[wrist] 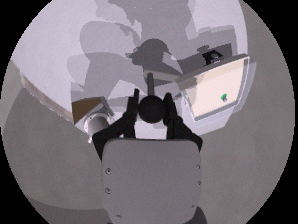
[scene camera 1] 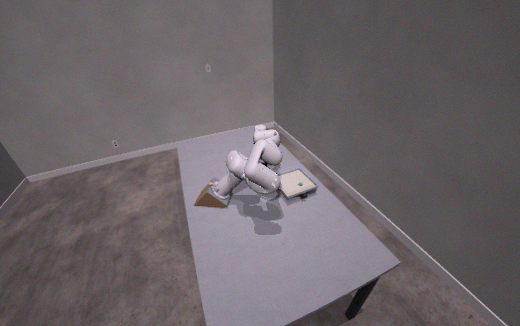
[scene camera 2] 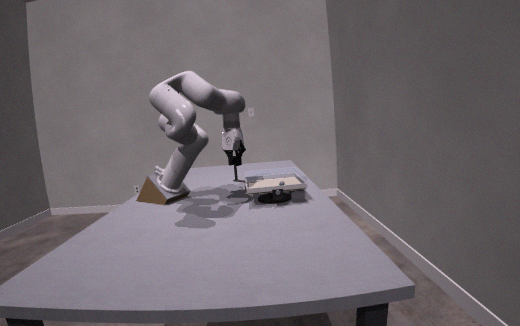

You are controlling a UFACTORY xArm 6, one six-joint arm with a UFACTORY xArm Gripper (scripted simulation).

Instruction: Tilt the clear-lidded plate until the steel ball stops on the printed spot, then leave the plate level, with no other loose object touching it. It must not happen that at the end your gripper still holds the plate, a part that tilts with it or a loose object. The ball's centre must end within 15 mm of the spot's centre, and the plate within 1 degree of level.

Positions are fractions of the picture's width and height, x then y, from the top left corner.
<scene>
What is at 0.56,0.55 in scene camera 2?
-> A clear-lidded plate.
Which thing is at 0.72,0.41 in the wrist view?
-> A clear-lidded plate.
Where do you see a clear-lidded plate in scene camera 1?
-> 0.57,0.55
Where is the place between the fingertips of my gripper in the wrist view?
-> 0.51,0.43
</scene>
